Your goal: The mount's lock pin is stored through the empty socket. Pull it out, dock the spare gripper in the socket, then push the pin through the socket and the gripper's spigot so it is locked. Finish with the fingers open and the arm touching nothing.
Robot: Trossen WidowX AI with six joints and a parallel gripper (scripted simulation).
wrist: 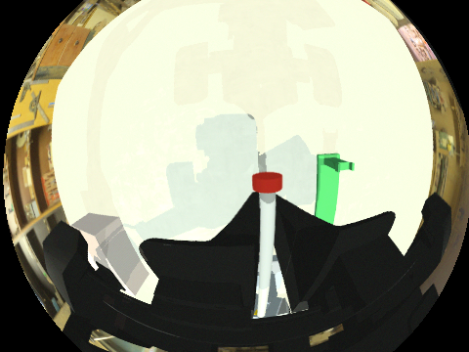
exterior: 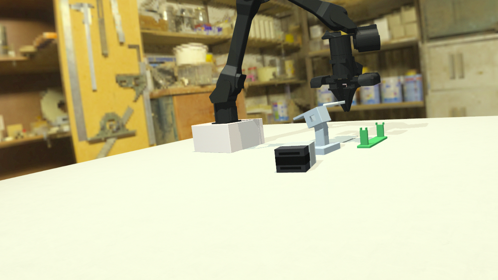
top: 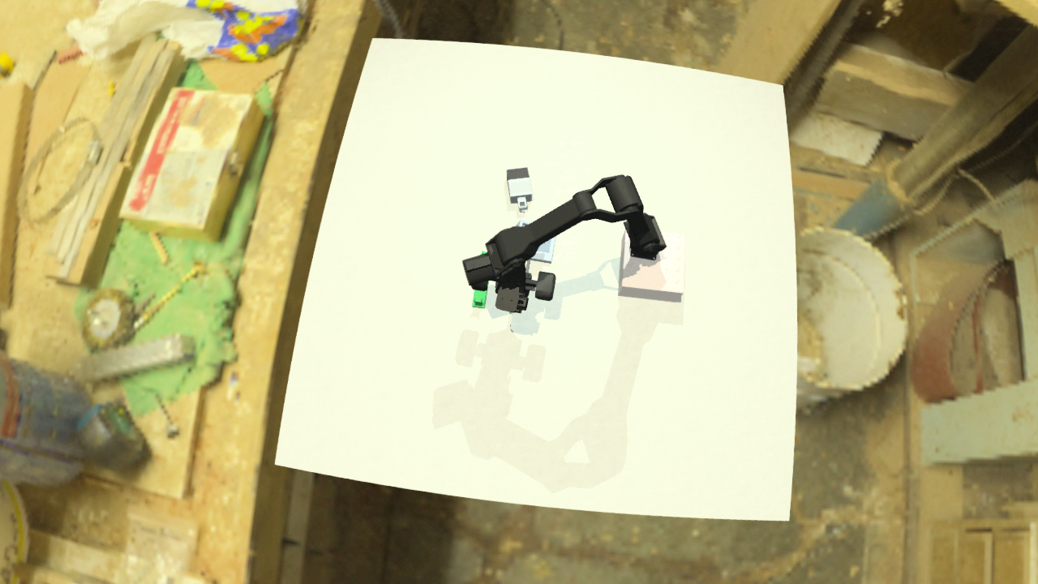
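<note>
The green cradle lies 9 cm ahead of my gripper tip, 5 cm to the right of it and 5 cm below it. The rest, counted from my gripper tip: spare gripper (31 cm to the right, 6 cm below, 4 cm ahead); grey mount (17 cm to the right, 3 cm below, 1 cm behind).
</note>
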